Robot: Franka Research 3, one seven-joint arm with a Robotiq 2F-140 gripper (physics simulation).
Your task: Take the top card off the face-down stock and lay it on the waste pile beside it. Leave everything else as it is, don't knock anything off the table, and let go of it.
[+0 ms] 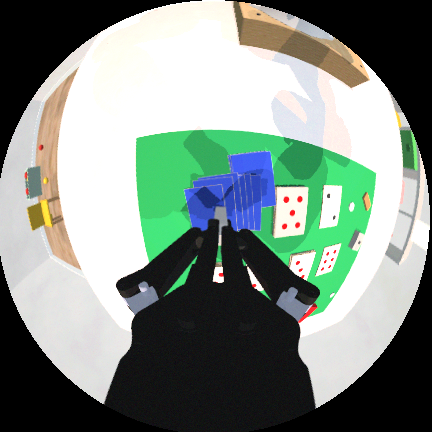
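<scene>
Several face-down blue cards lie spread and overlapping on the green mat (pixel 162 160). One blue card or stack (pixel 252 162) lies at the back right of them, partly covered by the fanned blue cards (pixel 255 210). Another blue card (pixel 202 205) is at the left of the fan. A face-up pile with five red pips (pixel 291 206) lies right beside the blue cards; it looks like the waste pile. My gripper (pixel 220 214) is shut and empty, its tips over the near part of the blue cards, which they partly hide. Whether they touch a card is unclear.
Face-up cards (pixel 330 206) (pixel 328 259) (pixel 302 265) lie to the right, with others (pixel 219 275) (pixel 254 280) partly behind my fingers. A white disc (pixel 351 206), an orange block (pixel 367 201) and a grey-white block (pixel 356 241) lie near the mat's right edge. A wooden box (pixel 300 46) stands at the back.
</scene>
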